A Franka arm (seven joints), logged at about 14 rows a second.
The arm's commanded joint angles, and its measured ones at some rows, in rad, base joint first. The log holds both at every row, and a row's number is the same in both.
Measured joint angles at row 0:
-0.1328, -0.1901, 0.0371, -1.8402, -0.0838, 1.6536, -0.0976
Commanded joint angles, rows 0 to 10:
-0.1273, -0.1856, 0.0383, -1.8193, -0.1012, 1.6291, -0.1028
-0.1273, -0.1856, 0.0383, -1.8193, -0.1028, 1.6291, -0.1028
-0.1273, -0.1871, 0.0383, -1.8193, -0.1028, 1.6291, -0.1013
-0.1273, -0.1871, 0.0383, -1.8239, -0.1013, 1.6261, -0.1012
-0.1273, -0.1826, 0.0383, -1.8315, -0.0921, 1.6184, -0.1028
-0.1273, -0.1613, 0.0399, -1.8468, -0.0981, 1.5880, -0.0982
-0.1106, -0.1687, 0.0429, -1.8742, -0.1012, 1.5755, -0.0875
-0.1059, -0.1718, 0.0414, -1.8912, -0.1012, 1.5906, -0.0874
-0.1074, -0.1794, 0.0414, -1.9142, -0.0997, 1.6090, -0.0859
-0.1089, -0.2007, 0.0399, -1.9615, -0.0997, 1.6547, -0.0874
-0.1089, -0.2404, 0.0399, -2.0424, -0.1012, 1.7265, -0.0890
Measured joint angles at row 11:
-0.1125, -0.1704, 0.0413, -1.9249, -0.0842, 1.6383, -0.0962
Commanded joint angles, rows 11 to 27:
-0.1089, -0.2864, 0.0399, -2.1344, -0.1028, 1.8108, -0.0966
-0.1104, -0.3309, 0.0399, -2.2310, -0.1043, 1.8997, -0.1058
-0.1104, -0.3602, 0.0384, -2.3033, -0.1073, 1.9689, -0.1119
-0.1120, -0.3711, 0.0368, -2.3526, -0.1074, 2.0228, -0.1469
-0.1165, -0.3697, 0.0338, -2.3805, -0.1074, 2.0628, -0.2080
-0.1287, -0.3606, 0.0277, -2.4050, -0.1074, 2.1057, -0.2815
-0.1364, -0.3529, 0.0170, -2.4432, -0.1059, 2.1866, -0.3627
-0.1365, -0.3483, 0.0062, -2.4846, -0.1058, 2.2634, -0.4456
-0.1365, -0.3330, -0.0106, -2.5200, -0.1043, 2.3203, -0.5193
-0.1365, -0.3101, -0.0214, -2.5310, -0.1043, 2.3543, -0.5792
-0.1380, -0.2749, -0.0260, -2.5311, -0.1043, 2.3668, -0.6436
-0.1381, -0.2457, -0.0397, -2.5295, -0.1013, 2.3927, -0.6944
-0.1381, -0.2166, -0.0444, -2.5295, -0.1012, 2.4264, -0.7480
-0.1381, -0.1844, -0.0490, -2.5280, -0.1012, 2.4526, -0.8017
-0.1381, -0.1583, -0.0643, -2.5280, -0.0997, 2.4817, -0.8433
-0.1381, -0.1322, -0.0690, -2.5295, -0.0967, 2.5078, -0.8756
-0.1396, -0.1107, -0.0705, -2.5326, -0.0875, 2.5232, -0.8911
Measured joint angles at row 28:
-0.1379, -0.1603, -0.0599, -2.5379, -0.0972, 2.4813, -0.8271
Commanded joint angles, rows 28 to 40:
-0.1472, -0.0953, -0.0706, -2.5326, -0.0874, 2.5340, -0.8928
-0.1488, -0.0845, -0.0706, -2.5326, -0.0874, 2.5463, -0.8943
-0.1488, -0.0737, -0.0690, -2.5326, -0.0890, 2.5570, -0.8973
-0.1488, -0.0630, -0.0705, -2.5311, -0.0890, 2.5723, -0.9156
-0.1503, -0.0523, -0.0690, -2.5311, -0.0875, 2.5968, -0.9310
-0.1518, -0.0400, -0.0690, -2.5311, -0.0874, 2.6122, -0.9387
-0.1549, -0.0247, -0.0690, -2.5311, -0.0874, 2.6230, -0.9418
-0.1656, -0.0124, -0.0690, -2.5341, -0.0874, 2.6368, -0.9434
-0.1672, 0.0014, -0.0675, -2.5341, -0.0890, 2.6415, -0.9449
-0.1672, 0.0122, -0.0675, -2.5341, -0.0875, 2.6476, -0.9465
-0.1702, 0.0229, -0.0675, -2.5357, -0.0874, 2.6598, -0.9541
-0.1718, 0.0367, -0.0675, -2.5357, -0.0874, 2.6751, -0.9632
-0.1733, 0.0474, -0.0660, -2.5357, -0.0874, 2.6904, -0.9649
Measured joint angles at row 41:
-0.1625, 0.0193, -0.0694, -2.5375, -0.0968, 2.6497, -0.9312
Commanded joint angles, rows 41 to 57:
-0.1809, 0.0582, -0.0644, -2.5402, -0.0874, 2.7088, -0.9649
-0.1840, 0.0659, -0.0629, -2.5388, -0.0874, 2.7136, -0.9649
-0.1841, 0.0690, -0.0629, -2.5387, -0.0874, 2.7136, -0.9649
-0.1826, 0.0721, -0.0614, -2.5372, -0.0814, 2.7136, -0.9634
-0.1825, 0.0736, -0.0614, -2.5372, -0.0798, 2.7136, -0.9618
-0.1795, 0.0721, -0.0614, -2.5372, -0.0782, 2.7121, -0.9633
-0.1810, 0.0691, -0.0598, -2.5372, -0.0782, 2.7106, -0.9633
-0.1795, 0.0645, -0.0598, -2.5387, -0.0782, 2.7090, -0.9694
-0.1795, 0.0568, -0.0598, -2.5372, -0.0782, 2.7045, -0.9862
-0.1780, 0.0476, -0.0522, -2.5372, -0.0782, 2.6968, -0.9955
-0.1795, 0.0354, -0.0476, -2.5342, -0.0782, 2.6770, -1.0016
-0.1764, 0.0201, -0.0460, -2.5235, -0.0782, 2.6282, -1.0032
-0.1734, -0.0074, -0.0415, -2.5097, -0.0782, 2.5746, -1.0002
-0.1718, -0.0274, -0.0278, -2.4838, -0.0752, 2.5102, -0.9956
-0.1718, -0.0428, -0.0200, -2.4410, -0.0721, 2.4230, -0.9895
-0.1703, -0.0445, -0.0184, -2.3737, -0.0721, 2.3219, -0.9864
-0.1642, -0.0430, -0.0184, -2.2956, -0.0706, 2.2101, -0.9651
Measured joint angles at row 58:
-0.1696, -0.0213, -0.0230, -2.4184, -0.0911, 2.3881, -0.9696
